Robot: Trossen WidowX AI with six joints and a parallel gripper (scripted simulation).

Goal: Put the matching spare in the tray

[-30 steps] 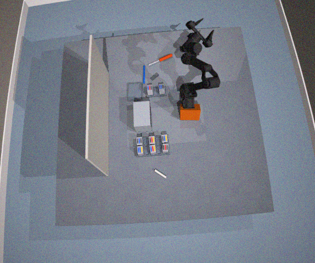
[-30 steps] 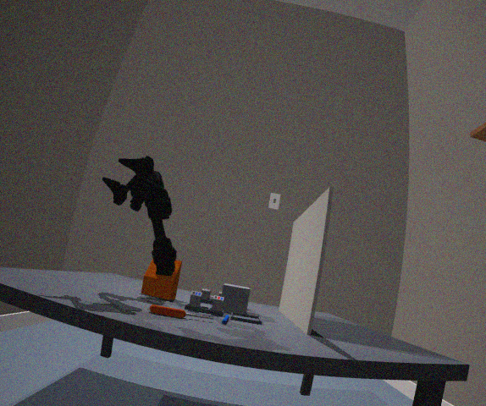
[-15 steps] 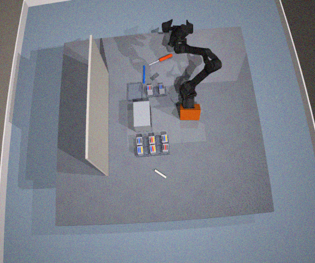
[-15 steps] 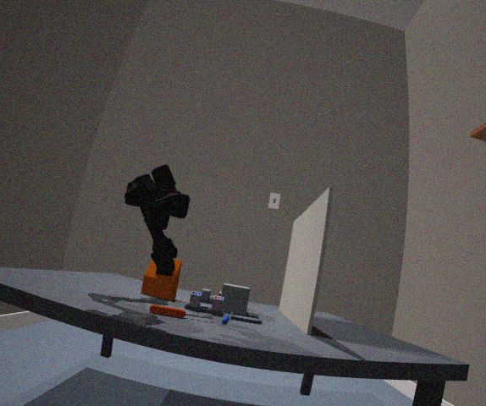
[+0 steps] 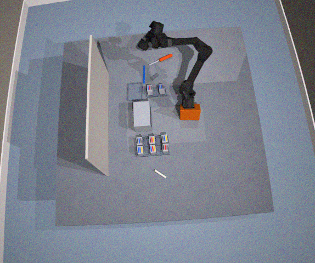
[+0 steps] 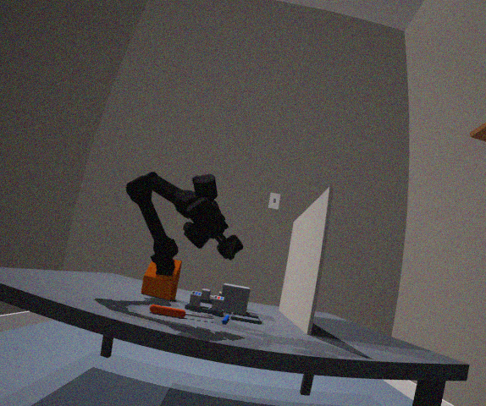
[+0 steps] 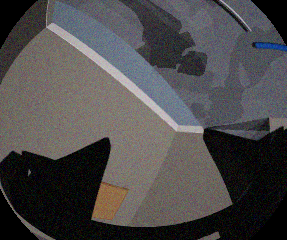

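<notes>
My gripper tip is 67 cm to the right of the grey spare, 16 cm above it and 8 cm short of it. The rest, counted from my gripper tip: mounted unit 52 cm to the left, 15 cm below, 6 cm ahead; blue pen 20 cm below, 19 cm to the left, 4 cm ahead; tray 32 cm to the left, 20 cm below, 10 cm ahead.
</notes>
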